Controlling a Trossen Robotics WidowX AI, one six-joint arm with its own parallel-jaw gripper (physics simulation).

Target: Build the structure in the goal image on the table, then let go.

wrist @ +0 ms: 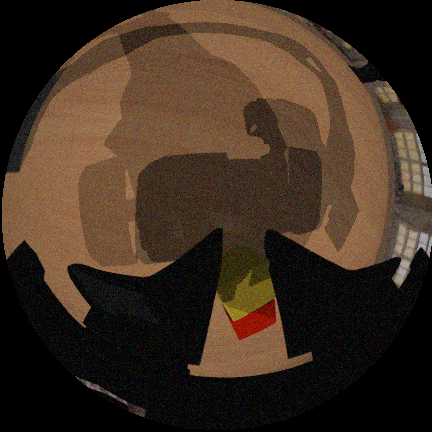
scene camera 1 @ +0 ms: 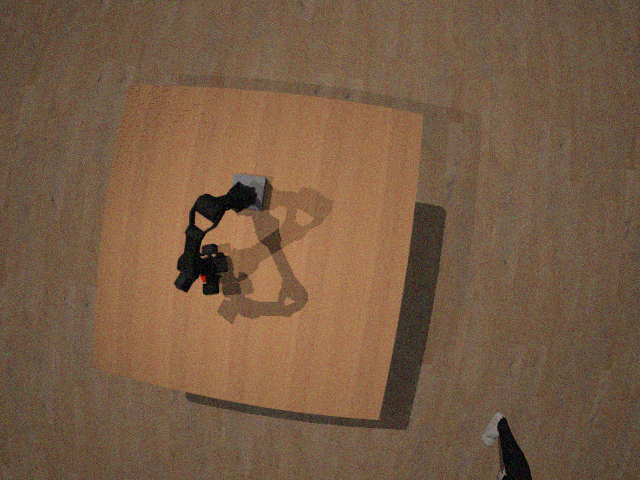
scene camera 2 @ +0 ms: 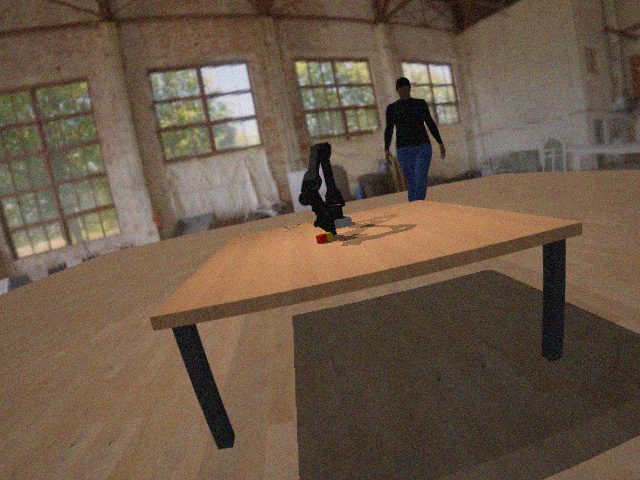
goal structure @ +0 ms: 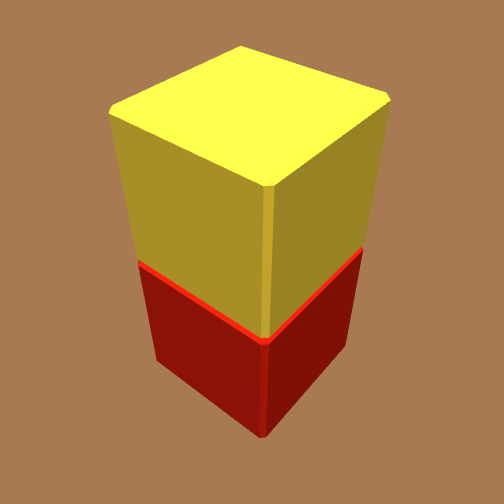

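Pixels of known places: gripper, between the fingertips: (wrist: 243, 235) (scene camera 1: 221, 273) (scene camera 2: 334, 235); arm's base, origin of its link: (scene camera 1: 246, 196) (scene camera 2: 338, 218).
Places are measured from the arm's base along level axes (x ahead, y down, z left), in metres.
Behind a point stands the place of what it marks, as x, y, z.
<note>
A yellow block (wrist: 246, 282) {0.283, 0.009, -0.146} (scene camera 2: 330, 235) {0.302, 0.021, -0.149} lies on the wooden table (scene camera 1: 361, 343) {0.600, 0.042, 0.408} (scene camera 2: 423, 248) {0.750, 0.043, -0.002}, touching a red block (wrist: 254, 322) {0.298, 0.010, -0.187} (scene camera 2: 321, 238) {0.319, 0.021, -0.195} (scene camera 1: 203, 278) {0.304, 0.010, -0.194} beside it. My gripper (wrist: 243, 238) {0.287, 0.029, -0.126} (scene camera 1: 207, 276) (scene camera 2: 328, 230) {0.287, 0.029, -0.126} reaches straight down over them at the table's left middle. Its two black fingers stand close on either side of the yellow block and are shut on it. The red block lies just outside the fingers, toward the wrist. Both blocks rest on the table top. From above, the arm hides the yellow block.
The arm's grey base plate (scene camera 1: 255, 183) {-0.047, 0.000, 0.035} (scene camera 2: 345, 221) {0.050, 0.017, 0.019} is fixed near the table's middle. A person in a black top (scene camera 2: 413, 138) (scene camera 1: 512, 454) walks on the floor beyond the table. The arm casts dark shadows to its right.
</note>
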